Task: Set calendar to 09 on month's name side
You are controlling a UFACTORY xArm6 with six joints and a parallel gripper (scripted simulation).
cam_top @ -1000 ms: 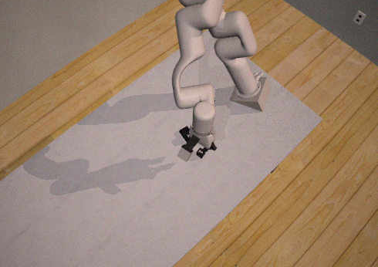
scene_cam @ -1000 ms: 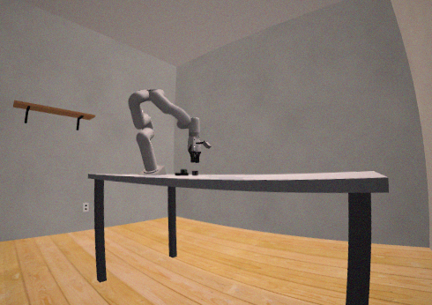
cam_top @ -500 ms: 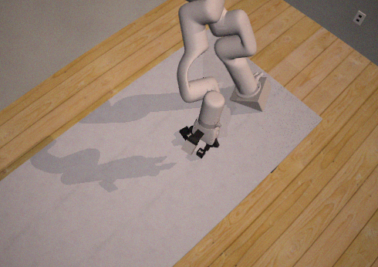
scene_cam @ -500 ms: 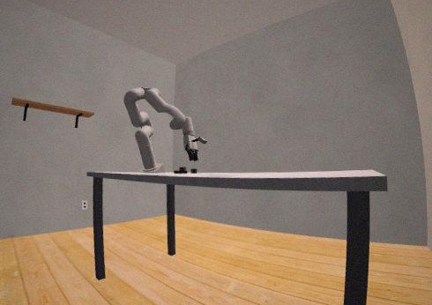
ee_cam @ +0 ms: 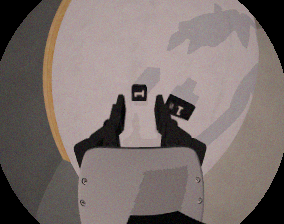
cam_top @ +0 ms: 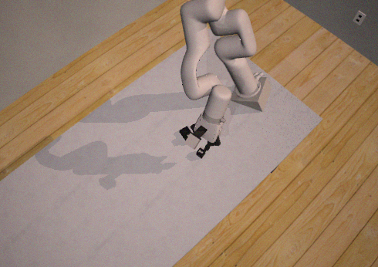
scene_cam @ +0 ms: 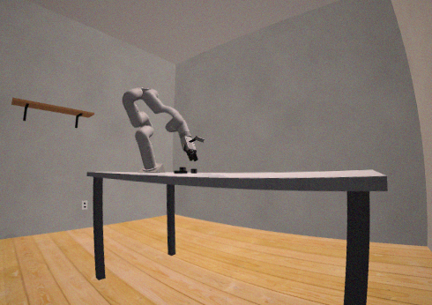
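Now: the black date cube 90 mm below my hand and 10 mm ahead of it. Also, from my hand: black cube (90 mm to the right, 80 mm below).
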